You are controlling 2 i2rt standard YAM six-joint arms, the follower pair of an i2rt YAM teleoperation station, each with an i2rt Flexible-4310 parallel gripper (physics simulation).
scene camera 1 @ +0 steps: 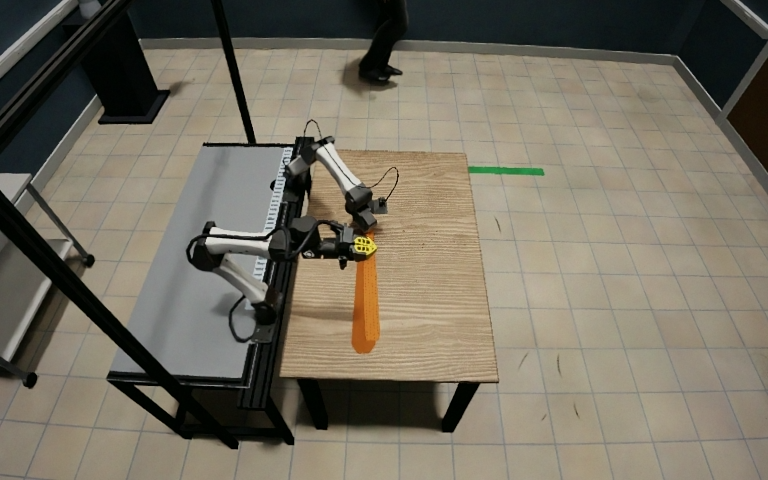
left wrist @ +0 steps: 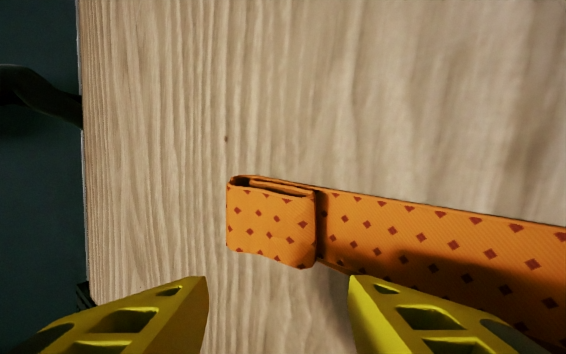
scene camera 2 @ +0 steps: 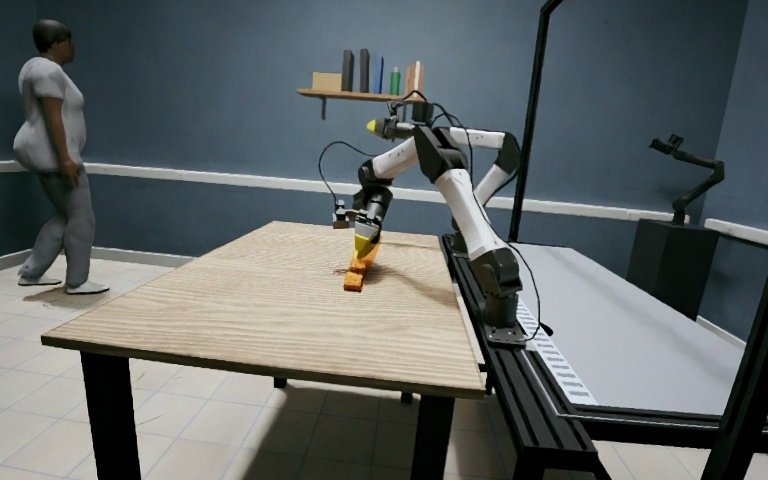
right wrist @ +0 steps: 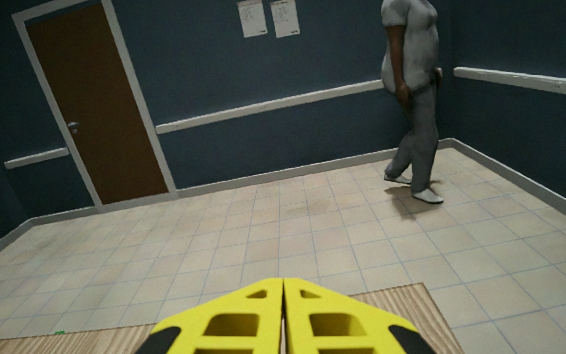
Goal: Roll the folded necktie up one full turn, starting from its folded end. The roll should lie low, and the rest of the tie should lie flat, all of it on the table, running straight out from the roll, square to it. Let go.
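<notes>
The orange necktie (scene camera 1: 365,300) (scene camera 2: 370,257) with red diamonds lies along the table. Its end is turned over into a low flat roll (scene camera 2: 354,280) (left wrist: 271,222), with folded layers showing at one side in the left wrist view. The rest runs out from the roll's edge; a wider plain orange layer shows beside the dotted one in scene camera 1. My left gripper (left wrist: 278,289) is open, above the tie beside the roll, with nothing between its fingers. My right gripper (scene camera 1: 374,246) (scene camera 2: 370,126) (right wrist: 283,292) is shut and empty, high above the table. In scene camera 1 it and the left arm hide the roll.
The wooden table (scene camera 1: 430,339) (scene camera 2: 226,328) (left wrist: 150,150) bears the tie. The black rail (scene camera 1: 266,362) with the arm bases runs along its left side in scene camera 1, beside a grey surface (scene camera 1: 186,316). A person (scene camera 2: 56,158) (right wrist: 415,95) stands beyond the table.
</notes>
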